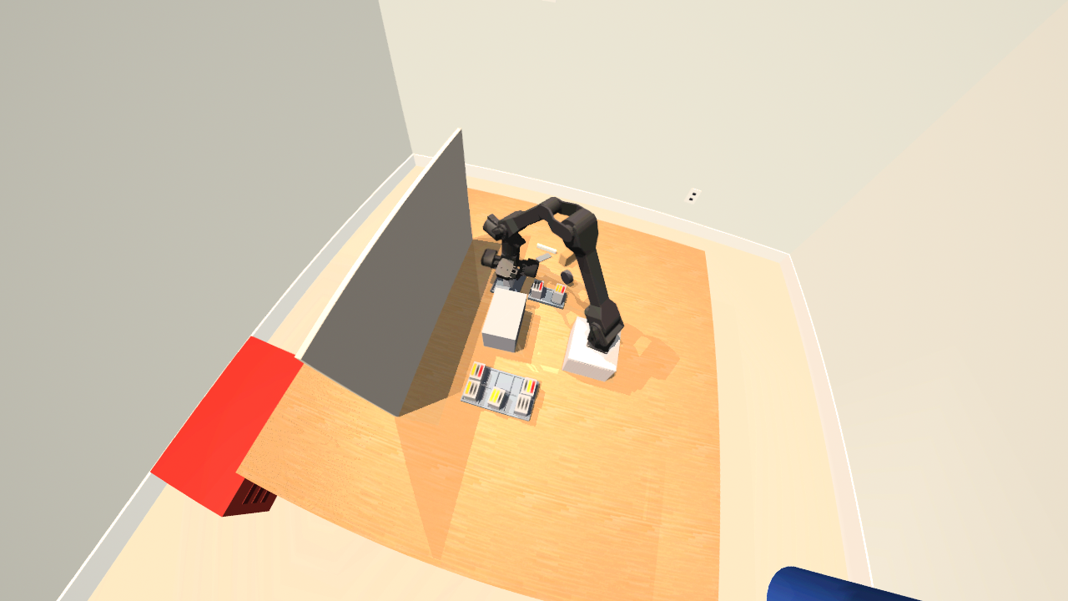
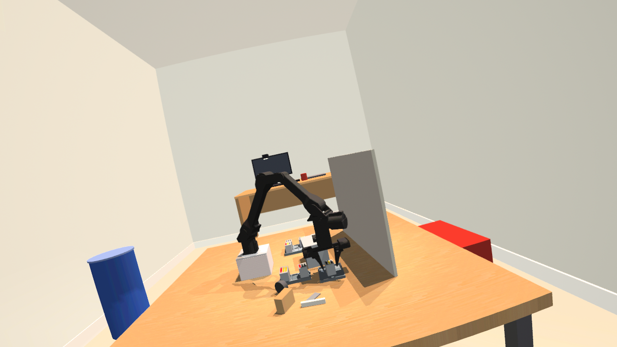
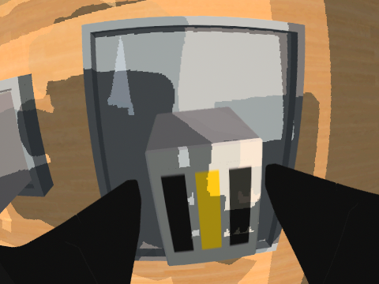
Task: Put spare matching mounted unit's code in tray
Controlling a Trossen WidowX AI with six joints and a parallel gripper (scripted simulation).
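Now: the shallow grey tray 2 cm below my gripper tip. Round my gripper tip: mounted unit (18 cm to the left, 6 cm behind, 3 cm above); grey panel (22 cm to the left, 20 cm above, 16 cm ahead).
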